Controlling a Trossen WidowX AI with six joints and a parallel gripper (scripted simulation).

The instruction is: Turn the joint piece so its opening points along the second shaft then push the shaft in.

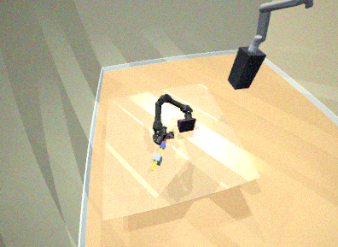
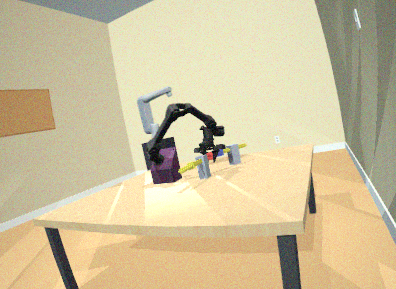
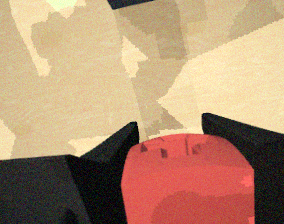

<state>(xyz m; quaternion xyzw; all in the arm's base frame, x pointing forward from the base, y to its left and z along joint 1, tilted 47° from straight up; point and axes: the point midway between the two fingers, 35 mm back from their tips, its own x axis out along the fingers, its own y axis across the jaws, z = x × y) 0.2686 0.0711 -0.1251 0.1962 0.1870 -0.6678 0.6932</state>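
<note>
My gripper tip is 20 mm to the right of the red joint piece and 40 mm below it.
</note>
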